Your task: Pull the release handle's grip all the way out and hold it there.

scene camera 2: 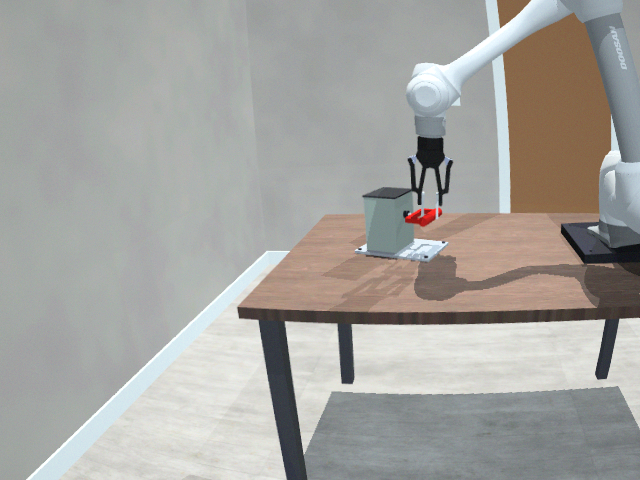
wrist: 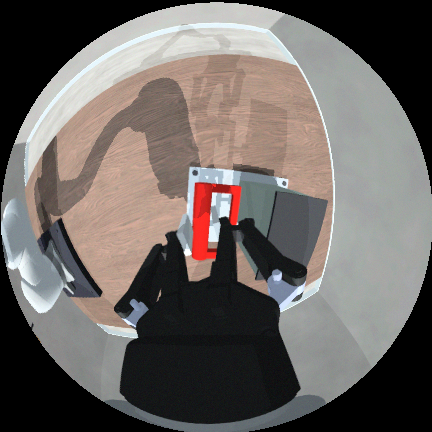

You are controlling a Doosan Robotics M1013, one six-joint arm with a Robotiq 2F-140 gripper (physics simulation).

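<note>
The release handle's red grip (scene camera 2: 429,219) (wrist: 201,207) is a rectangular loop with a thick outer bar. It sits level beside the grey-green housing (scene camera 2: 381,224) (wrist: 256,200), at the side toward the robot base. A small black collar (scene camera 2: 406,213) shows between grip and housing in the scene view. My gripper (scene camera 2: 430,212) (wrist: 201,218) points straight down and is shut on the thick outer bar. One pale fingertip is outside the bar and the other passes through the loop's opening. The black finger hides the collar in the wrist view.
The housing has a dark top (scene camera 2: 387,192) (wrist: 299,220) close beside the inner finger. It stands on a pale base plate (scene camera 2: 436,251) (wrist: 215,174) with dark corner screws, on the wooden table (scene camera 2: 310,289) (wrist: 115,200). The robot's black mount (scene camera 2: 578,242) (wrist: 77,265) is at the other side.
</note>
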